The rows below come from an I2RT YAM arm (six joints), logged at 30 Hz.
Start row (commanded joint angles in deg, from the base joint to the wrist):
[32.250 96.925 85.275 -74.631 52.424 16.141]
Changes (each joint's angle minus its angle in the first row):
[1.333 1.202 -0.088 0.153 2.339 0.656]
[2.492 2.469 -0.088 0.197 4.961 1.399]
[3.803 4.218 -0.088 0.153 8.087 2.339]
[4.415 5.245 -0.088 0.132 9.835 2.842]
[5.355 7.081 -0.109 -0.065 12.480 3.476]
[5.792 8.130 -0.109 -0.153 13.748 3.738]
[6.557 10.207 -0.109 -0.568 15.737 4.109]
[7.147 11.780 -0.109 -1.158 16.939 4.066]
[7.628 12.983 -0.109 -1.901 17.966 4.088]
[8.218 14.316 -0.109 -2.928 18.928 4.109]
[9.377 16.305 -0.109 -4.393 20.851 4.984]
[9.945 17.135 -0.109 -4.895 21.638 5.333]
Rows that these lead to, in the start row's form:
[33.583 98.127 85.187 -74.478 54.763 16.797]
[34.742 99.394 85.187 -74.434 57.385 17.540]
[36.053 101.143 85.187 -74.478 60.511 18.480]
[36.665 102.170 85.187 -74.499 62.259 18.983]
[37.605 104.006 85.166 -74.696 64.904 19.617]
[38.042 105.055 85.166 -74.784 66.172 19.879]
[38.807 107.132 85.166 -75.199 68.161 20.250]
[39.397 108.705 85.166 -75.789 69.363 20.207]
[39.878 109.908 85.166 -76.532 70.390 20.229]
[40.468 111.241 85.166 -77.559 71.352 20.250]
[41.627 113.230 85.166 -79.024 73.275 21.125]
[42.195 114.060 85.166 -79.526 74.062 21.474]

